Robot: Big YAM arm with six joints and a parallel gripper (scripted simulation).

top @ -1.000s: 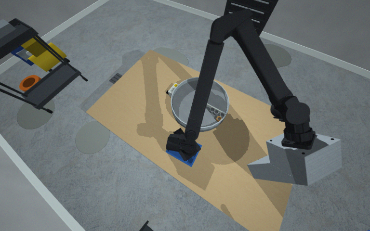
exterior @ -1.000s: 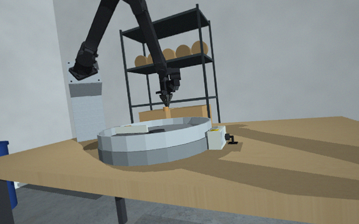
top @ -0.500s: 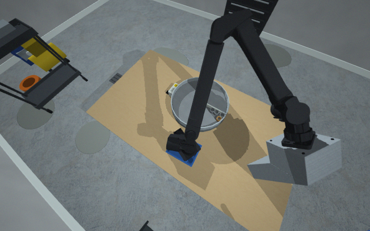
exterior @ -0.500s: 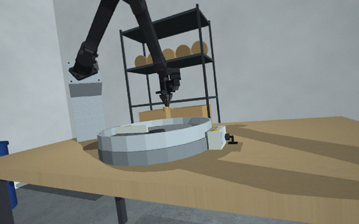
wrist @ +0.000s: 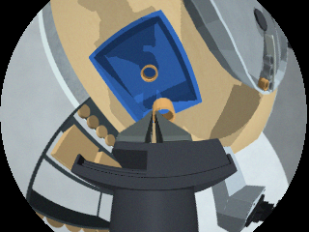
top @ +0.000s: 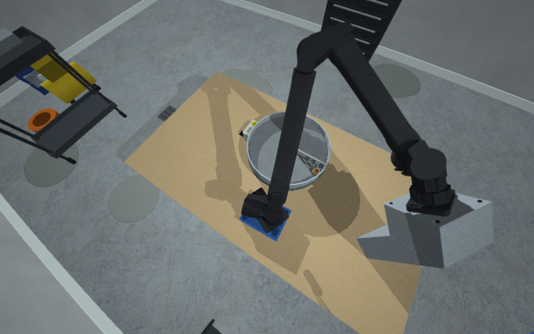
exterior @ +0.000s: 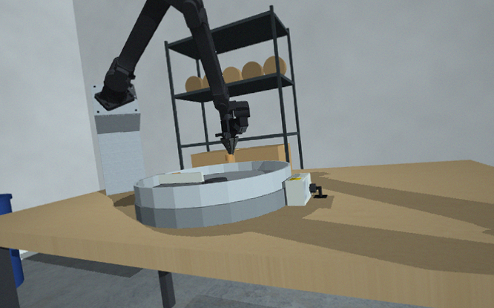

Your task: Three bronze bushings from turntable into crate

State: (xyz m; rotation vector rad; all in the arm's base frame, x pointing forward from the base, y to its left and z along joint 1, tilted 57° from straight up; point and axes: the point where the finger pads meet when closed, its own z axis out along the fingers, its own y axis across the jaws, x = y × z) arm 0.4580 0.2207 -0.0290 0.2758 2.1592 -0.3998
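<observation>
My gripper is now 8 cm above the blue crate, 4 cm short of it and 1 cm to the left of it. Round my hand: grey turntable: 37 cm to the right, 8 cm ahead, 6 cm below.
</observation>
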